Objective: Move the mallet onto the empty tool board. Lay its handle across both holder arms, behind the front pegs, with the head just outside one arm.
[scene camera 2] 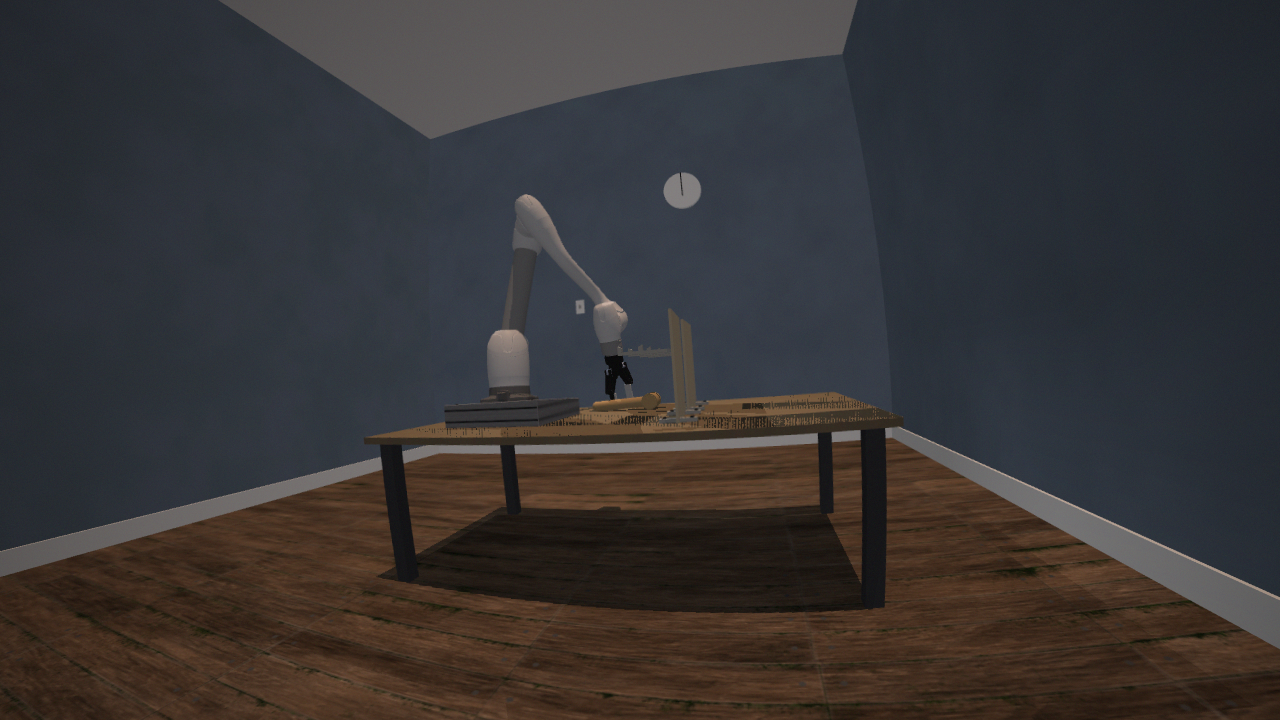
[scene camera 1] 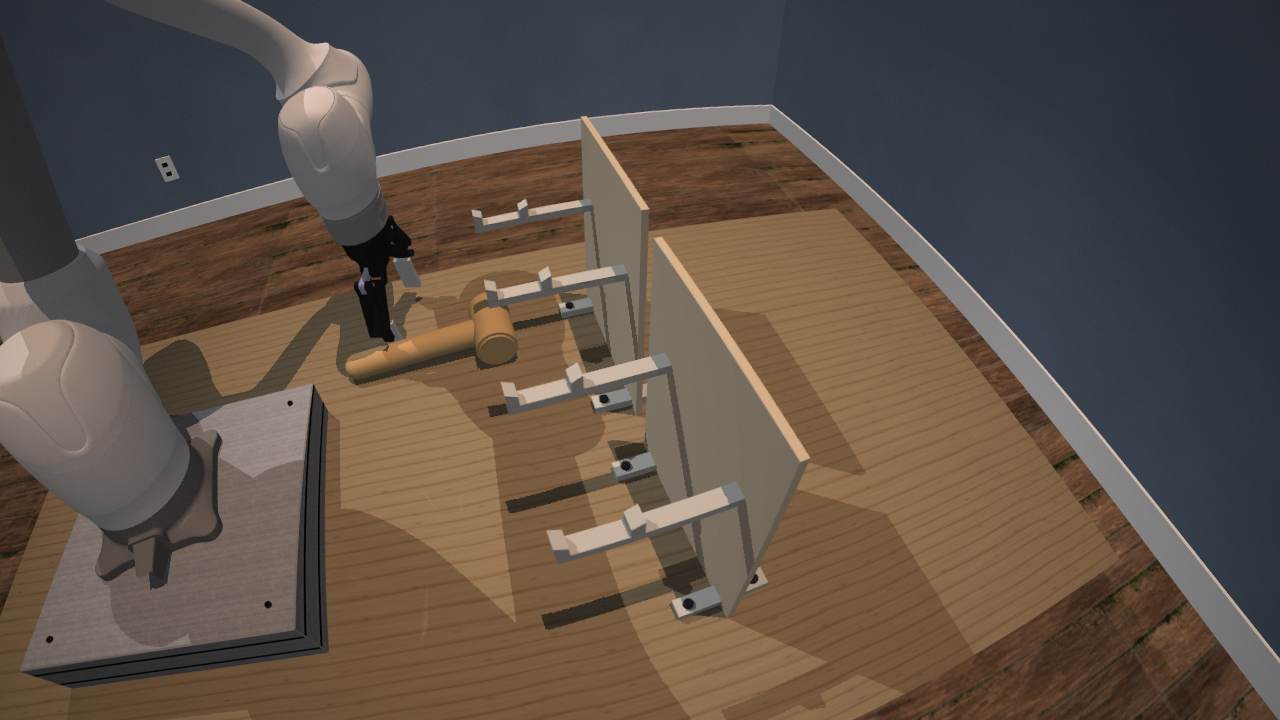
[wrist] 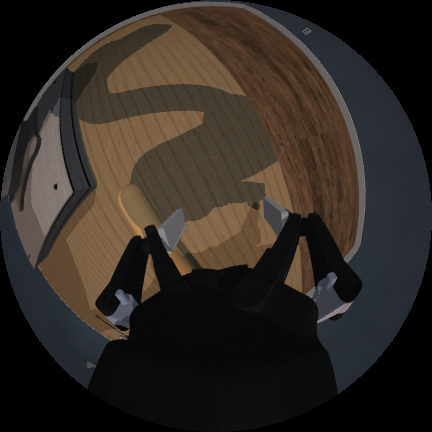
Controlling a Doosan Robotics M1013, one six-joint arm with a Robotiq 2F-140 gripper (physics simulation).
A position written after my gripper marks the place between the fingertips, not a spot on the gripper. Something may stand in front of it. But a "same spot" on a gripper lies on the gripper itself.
My gripper shows in scene camera 2, in scene camera 1 and in the wrist view [223, 212]. A wooden mallet shows in scene camera 2, in scene camera 1 and in the wrist view [131, 199]. The same spot on the wooden mallet: [scene camera 1: 491, 331] is [scene camera 2: 648, 393]. One and the same spot on my gripper: [scene camera 2: 610, 381] is [scene camera 1: 377, 309].
